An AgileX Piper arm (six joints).
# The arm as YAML. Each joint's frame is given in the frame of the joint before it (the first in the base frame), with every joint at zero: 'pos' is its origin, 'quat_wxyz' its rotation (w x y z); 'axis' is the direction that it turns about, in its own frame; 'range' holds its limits. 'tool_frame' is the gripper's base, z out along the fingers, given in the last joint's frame.
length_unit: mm
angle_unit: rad
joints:
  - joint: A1
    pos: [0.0, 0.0, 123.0]
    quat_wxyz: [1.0, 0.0, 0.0, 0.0]
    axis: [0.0, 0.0, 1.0]
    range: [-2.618, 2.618]
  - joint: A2
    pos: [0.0, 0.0, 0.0]
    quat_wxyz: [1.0, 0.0, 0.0, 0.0]
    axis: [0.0, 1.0, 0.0]
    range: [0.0, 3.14]
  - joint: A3
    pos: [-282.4, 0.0, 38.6]
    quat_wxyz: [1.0, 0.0, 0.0, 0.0]
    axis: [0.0, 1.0, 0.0]
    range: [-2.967, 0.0]
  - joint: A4
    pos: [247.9, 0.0, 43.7]
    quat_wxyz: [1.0, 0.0, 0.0, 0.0]
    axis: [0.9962, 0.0, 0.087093]
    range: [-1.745, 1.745]
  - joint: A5
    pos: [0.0, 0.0, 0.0]
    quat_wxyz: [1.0, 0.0, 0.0, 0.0]
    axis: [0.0, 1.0, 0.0]
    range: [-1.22, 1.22]
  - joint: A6
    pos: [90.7, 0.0, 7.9]
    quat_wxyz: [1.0, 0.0, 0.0, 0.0]
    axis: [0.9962, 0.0, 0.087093]
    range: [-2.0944, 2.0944]
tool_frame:
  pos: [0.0, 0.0, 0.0]
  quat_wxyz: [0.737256, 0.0, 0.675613, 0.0]
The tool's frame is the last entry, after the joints.
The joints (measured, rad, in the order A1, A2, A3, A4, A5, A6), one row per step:
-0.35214, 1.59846, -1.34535, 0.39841, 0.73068, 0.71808
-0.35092, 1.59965, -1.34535, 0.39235, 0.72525, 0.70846
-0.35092, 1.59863, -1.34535, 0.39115, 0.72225, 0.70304
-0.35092, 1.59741, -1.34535, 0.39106, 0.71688, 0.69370
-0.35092, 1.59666, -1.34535, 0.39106, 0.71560, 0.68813
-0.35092, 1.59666, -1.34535, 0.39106, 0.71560, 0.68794
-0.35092, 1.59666, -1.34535, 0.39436, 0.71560, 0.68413
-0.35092, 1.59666, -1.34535, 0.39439, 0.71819, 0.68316
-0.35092, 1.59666, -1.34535, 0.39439, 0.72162, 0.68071
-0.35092, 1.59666, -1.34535, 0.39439, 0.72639, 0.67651
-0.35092, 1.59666, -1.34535, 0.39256, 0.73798, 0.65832
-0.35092, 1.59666, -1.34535, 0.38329, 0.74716, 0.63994
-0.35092, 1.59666, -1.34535, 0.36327, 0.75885, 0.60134
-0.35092, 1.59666, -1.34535, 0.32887, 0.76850, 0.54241
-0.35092, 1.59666, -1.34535, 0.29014, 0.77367, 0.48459
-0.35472, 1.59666, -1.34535, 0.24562, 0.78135, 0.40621
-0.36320, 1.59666, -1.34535, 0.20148, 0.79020, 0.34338
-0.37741, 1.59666, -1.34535, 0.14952, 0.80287, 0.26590
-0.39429, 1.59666, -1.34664, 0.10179, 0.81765, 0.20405
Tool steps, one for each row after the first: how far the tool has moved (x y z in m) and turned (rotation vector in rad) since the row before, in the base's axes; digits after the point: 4 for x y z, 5 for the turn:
0.0005, -0.0002, -0.0003, -0.01383, -0.00162, 0.00718
0.0000, -0.0001, 0.0005, -0.00631, -0.00319, 0.00301
0.0001, -0.0002, 0.0007, -0.00896, -0.00581, 0.00477
-0.0001, 0.0000, 0.0003, -0.00459, -0.00186, 0.00354
0.0000, 0.0000, 0.0000, -0.00013, 0.00000, 0.00014
0.0001, 0.0002, 0.0001, 0.00042, -0.00117, 0.00221
-0.0001, 0.0001, -0.0001, 0.00033, 0.00216, 0.00168
-0.0002, 0.0002, -0.0002, -0.00040, 0.00286, 0.00307
-0.0003, 0.0002, -0.0002, -0.00109, 0.00395, 0.00486
-0.0007, 0.0005, -0.0006, -0.00975, 0.01000, 0.01797
-0.0007, 0.0000, -0.0007, -0.01753, 0.01046, 0.01850
-0.0012, -0.0005, -0.0010, -0.03978, 0.01590, 0.03633
-0.0014, -0.0014, -0.0012, -0.06655, 0.01930, 0.05363
-0.0012, -0.0019, -0.0010, -0.07069, 0.01805, 0.05253
-0.0019, -0.0035, -0.0011, -0.08695, 0.02439, 0.06693
-0.0026, -0.0050, -0.0011, -0.07528, 0.02694, 0.05069
-0.0038, -0.0073, -0.0012, -0.08793, 0.03714, 0.05915
-0.0042, -0.0079, -0.0007, -0.07269, 0.03790, 0.04354

